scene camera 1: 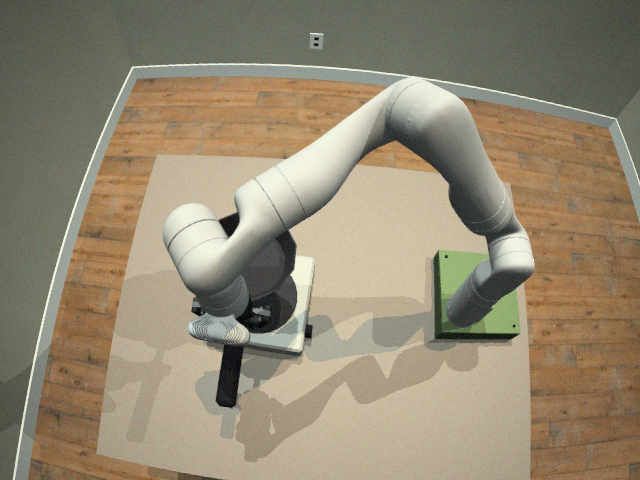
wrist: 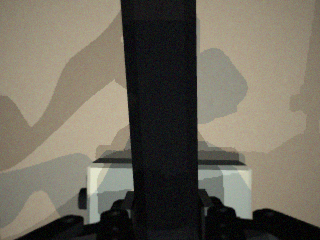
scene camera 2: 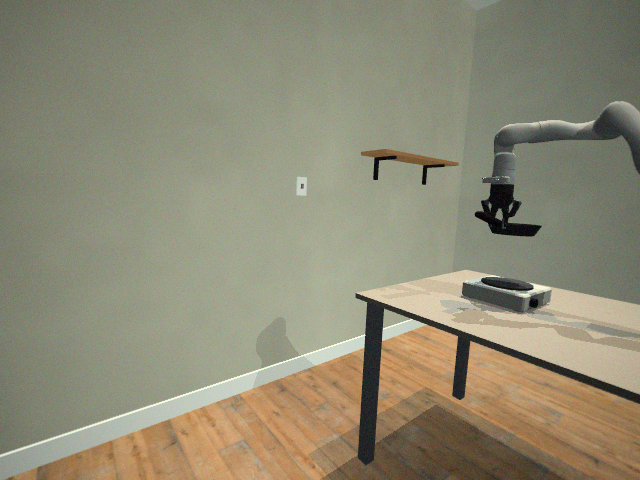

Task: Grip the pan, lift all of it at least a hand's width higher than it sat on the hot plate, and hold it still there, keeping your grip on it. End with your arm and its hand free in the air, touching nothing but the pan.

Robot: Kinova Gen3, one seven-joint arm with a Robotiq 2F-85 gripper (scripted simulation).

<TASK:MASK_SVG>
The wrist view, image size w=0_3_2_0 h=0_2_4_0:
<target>my gripper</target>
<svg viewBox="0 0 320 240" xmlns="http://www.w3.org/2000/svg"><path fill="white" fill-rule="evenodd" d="M134 191L127 191L124 199L115 201L110 210L101 213L100 221L84 225L84 218L82 216L66 215L15 240L138 240ZM198 189L198 240L320 240L320 227L268 208L253 211L253 219L234 217L237 216L235 209L223 205L221 200L215 196L209 197L205 189Z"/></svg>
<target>dark pan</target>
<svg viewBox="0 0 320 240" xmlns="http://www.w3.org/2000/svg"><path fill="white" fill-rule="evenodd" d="M120 0L138 240L197 240L196 0Z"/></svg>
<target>hot plate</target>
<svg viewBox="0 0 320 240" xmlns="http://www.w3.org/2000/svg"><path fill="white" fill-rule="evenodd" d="M198 160L198 189L205 189L209 196L215 196L221 200L223 205L234 208L236 215L240 218L251 219L252 170L238 160ZM132 158L99 158L87 167L87 188L81 188L78 195L78 208L80 210L87 210L86 224L100 221L102 212L109 210L116 200L124 199L127 191L134 191Z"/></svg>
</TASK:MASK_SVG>
